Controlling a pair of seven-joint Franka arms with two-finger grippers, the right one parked.
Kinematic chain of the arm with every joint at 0, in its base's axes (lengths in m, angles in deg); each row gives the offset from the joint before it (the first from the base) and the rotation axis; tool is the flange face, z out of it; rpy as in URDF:
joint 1: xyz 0 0 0.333 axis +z
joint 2: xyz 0 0 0 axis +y
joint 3: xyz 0 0 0.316 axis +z
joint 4: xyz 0.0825 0 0 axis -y
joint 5: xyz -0.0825 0 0.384 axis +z
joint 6: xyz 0 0 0 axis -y
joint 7: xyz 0.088 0 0 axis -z
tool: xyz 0 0 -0.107 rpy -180 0 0
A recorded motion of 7 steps. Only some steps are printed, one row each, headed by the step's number.
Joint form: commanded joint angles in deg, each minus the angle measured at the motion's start. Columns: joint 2, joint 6, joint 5, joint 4, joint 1, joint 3, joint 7.
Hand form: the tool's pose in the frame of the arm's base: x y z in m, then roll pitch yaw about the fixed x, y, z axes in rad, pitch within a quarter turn. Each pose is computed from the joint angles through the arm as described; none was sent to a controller.
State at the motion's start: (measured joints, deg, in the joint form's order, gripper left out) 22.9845 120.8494 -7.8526 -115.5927 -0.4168 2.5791 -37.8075
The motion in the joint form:
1: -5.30 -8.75 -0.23 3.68 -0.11 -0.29 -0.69
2: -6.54 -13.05 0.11 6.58 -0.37 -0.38 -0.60
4: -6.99 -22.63 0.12 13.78 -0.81 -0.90 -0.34
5: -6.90 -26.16 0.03 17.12 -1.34 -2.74 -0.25
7: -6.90 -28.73 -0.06 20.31 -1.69 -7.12 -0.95
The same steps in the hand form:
1: 0.5753 0.0077 0.2998 -3.0230 0.3014 0.7939
2: 0.5811 0.0034 0.3291 -3.0240 0.3052 0.7745
4: 0.5920 -0.0089 0.3783 -3.0136 0.3394 0.7383
5: 0.5964 -0.0334 0.3995 -3.0221 0.3522 0.6871
7: 0.5974 -0.0801 0.4224 -3.0462 0.3582 0.6056

